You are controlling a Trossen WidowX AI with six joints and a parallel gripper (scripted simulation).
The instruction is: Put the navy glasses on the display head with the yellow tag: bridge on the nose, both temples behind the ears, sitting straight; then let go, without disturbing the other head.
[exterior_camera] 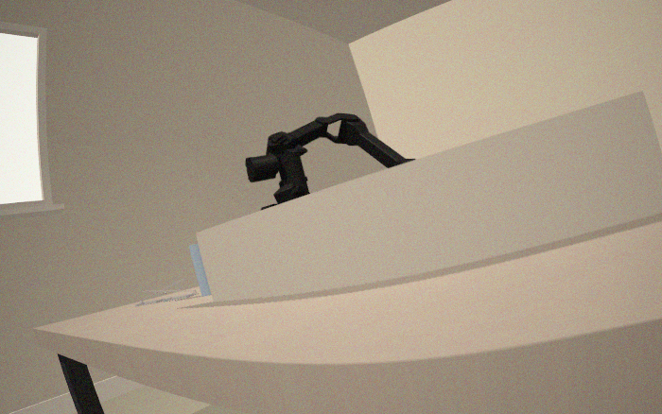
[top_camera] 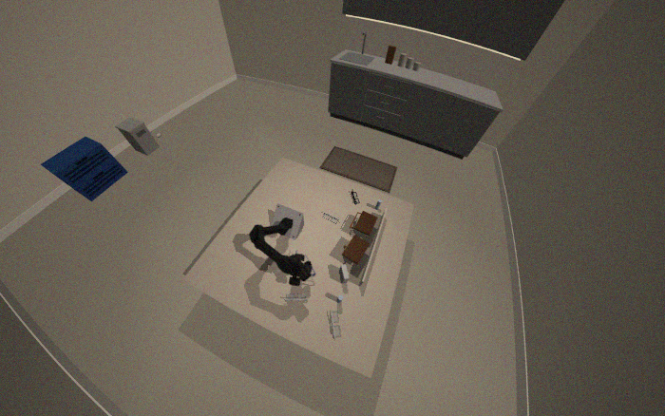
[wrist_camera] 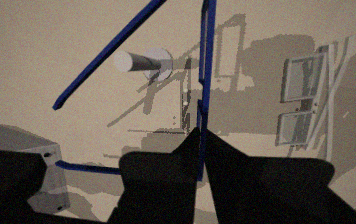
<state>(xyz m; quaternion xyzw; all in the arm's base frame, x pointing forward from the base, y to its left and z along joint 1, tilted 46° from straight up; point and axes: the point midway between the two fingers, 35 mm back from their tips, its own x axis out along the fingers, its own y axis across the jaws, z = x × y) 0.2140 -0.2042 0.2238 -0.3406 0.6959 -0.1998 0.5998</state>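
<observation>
Right now my gripper tip is 6 cm to the right of the pale round post, 5 cm short of it and 3 cm above it. The rest, counted from my gripper tip: display head (28 cm to the left, 27 cm ahead); white block (27 cm ahead, 10 cm to the left); upright board (41 cm ahead, 38 cm to the left).
</observation>
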